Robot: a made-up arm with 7 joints.
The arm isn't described. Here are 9 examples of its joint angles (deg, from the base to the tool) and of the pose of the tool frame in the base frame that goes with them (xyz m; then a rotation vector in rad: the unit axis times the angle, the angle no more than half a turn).
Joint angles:
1: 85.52 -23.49 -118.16 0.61 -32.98 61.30 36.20
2: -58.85 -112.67 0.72 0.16 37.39 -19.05 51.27
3: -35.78 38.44 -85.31 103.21 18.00 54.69 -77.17
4: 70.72 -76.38 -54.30 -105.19 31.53 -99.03 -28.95
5: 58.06 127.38 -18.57 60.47 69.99 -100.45 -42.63
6: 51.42 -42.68 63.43 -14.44 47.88 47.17 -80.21
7: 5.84 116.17 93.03 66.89 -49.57 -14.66 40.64
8: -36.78 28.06 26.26 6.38 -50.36 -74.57 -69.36
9: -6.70 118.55 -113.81 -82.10 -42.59 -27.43 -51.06
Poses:
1: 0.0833 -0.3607 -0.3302 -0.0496 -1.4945 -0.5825
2: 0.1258 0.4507 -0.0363 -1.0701 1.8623 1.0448
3: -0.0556 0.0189 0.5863 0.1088 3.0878 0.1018
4: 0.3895 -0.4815 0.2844 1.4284 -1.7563 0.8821
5: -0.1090 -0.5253 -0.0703 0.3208 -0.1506 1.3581
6: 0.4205 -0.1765 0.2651 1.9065 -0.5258 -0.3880
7: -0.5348 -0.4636 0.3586 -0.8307 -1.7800 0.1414
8: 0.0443 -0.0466 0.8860 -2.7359 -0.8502 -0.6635
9: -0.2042 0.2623 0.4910 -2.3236 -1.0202 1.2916
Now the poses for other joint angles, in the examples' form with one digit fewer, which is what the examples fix.
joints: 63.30 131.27 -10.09 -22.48 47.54 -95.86 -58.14
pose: -0.209 -0.324 0.128 0.753 -1.365 2.343
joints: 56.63 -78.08 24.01 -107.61 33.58 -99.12 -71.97
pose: 0.481 -0.185 0.272 1.000 -0.896 0.868
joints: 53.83 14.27 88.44 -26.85 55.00 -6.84 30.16
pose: 0.287 -0.415 -0.247 1.837 1.908 -0.206
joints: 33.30 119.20 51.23 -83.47 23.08 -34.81 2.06
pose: -0.437 -0.399 0.053 1.603 0.663 -1.615
